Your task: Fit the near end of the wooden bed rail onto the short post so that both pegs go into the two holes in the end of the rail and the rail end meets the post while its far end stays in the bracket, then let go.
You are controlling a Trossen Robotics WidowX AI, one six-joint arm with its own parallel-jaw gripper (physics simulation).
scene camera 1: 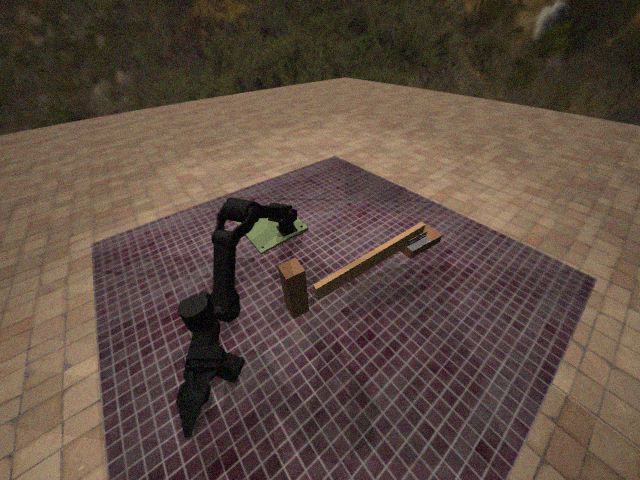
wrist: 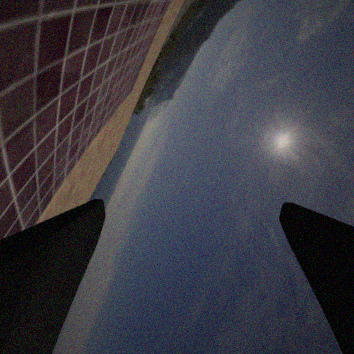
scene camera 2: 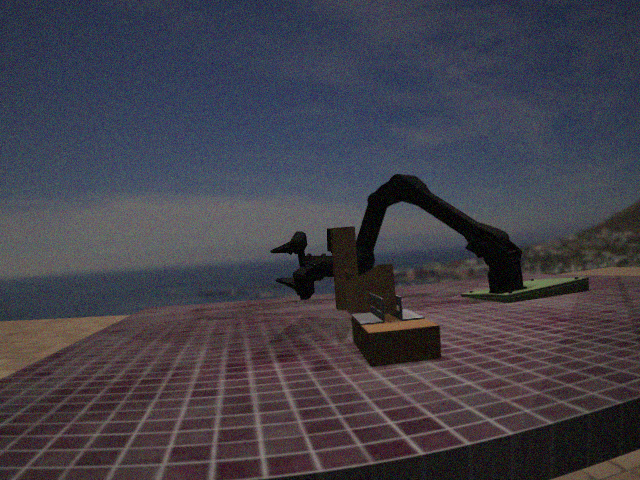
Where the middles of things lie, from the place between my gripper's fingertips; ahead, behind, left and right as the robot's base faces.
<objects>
My gripper is now 570 mm to the right of the wooden bed rail [scene camera 2: 379, 280], 170 mm past it and 50 mm above it.
</objects>
